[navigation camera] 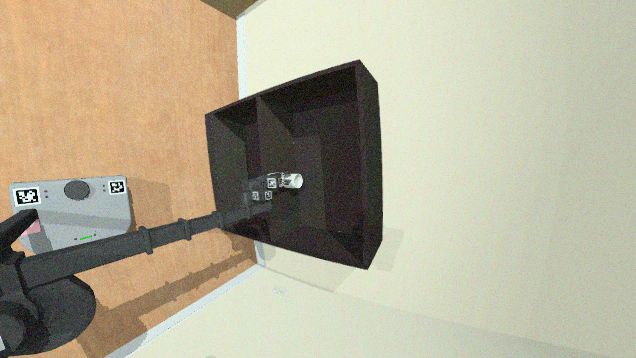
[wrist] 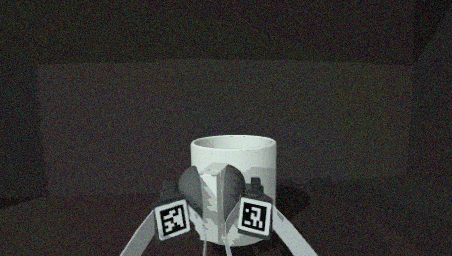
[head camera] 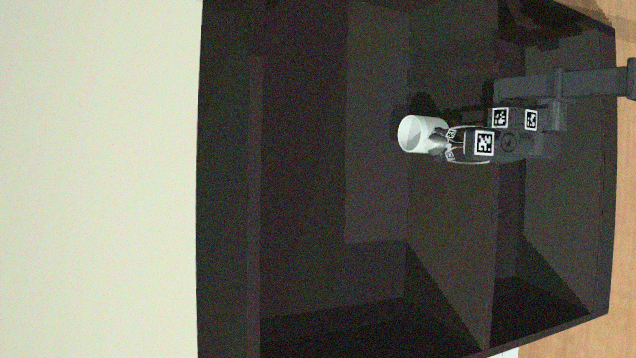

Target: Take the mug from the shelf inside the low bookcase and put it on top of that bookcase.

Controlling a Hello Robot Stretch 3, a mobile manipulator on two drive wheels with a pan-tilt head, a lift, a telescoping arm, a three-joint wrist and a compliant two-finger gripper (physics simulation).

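Where they show: gripper, between the fingertips: (navigation camera: 289, 177) (head camera: 431, 144); robot's base, origin of its link: (navigation camera: 77, 188).
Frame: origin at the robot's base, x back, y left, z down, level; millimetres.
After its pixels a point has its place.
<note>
The white mug (head camera: 424, 127) @(x 51, y -793, z -625 mm) (navigation camera: 295, 180) @(x 40, y -867, z -585 mm) (wrist: 240, 157) is upright inside the upper compartment of the dark low bookcase (head camera: 254, 210) @(x -93, y -663, z -1049 mm) (navigation camera: 371, 175) @(x -1, y -733, z -1060 mm), at the shelf board (head camera: 455, 220) @(x -143, y -760, z -548 mm) (navigation camera: 274, 132) @(x -229, y -751, z -548 mm). Its handle points toward my gripper. My gripper (head camera: 440, 142) @(x 17, y -788, z -607 mm) (navigation camera: 283, 180) @(x 17, y -788, z -607 mm) (wrist: 211, 184) @(x 17, y -788, z -607 mm) is shut on the mug's handle, with one dark fingertip on each side of it in the wrist view. The fingertips hide part of the mug's front. I cannot tell whether the mug's base touches the shelf. The top of the bookcase shows at the left in the head view.
The telescoping arm (head camera: 590, 82) @(x 105, y -371, z -714 mm) (navigation camera: 165, 236) @(x 105, y -153, z -718 mm) reaches into the bookcase from its open front. The bookcase's side walls, back and top board surround the gripper. A pale wall (head camera: 100, 175) @(x -70, y -972, z -1239 mm) (navigation camera: 500, 150) @(x -89, y -972, z -1565 mm) is behind the bookcase. The robot's base (navigation camera: 75, 207) @(x 64, y 13, z -159 mm) stands on the wooden floor (navigation camera: 125, 90) @(x -482, y -206, z 0 mm).
</note>
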